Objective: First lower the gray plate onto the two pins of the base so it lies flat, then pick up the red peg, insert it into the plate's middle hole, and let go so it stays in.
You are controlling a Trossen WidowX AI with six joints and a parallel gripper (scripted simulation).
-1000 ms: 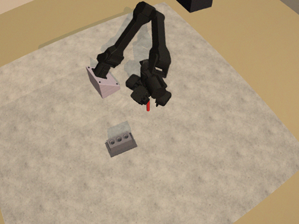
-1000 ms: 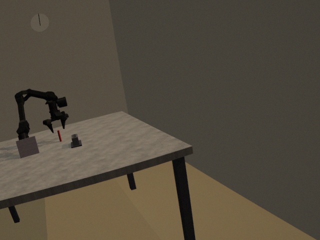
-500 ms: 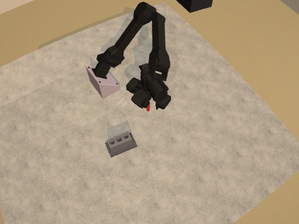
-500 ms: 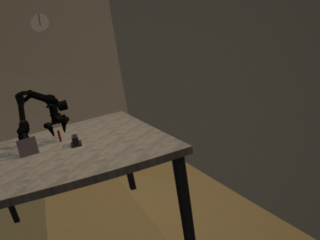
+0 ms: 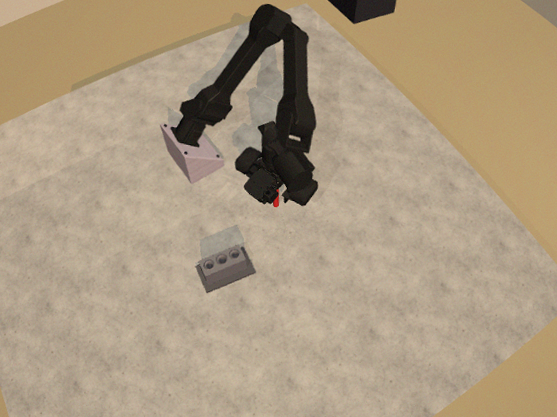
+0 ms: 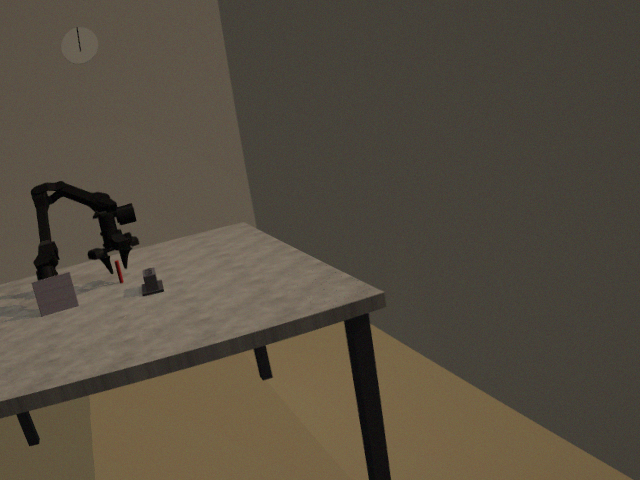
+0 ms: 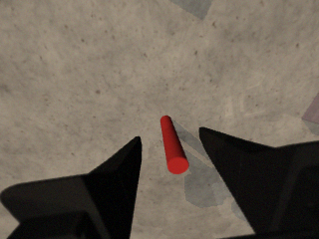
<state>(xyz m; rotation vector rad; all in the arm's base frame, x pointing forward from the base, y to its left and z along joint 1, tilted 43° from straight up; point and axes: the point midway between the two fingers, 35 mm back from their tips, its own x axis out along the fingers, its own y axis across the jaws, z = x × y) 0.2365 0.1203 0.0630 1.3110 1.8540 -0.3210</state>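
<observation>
Right now my gripper tip is right at the red peg. Also, from my gripper tip: gray base 100 mm ahead, 180 mm to the right, 30 mm below; then gray plate 100 mm ahead, 180 mm to the right.
</observation>
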